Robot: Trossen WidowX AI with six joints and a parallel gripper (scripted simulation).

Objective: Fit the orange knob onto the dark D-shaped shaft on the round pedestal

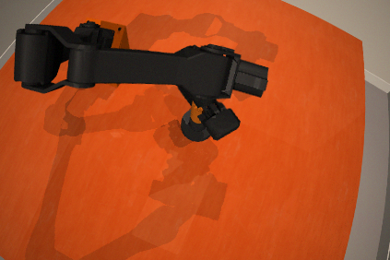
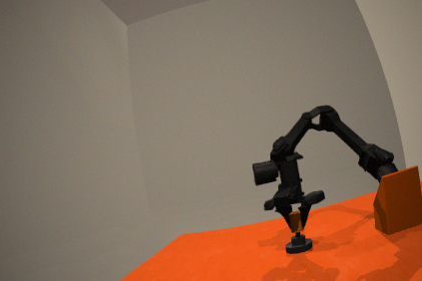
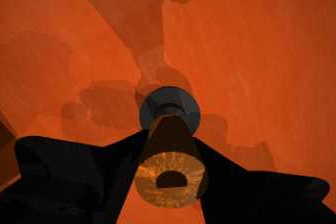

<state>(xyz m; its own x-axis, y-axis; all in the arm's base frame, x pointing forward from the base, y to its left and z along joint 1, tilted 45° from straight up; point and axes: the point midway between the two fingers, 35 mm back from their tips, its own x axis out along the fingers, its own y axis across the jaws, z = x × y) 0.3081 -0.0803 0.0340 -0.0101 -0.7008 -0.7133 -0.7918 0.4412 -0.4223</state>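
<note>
My gripper tip is 2 cm below the orange knob. The rest, counted from my gripper tip: dark round pedestal (4 cm below).
</note>
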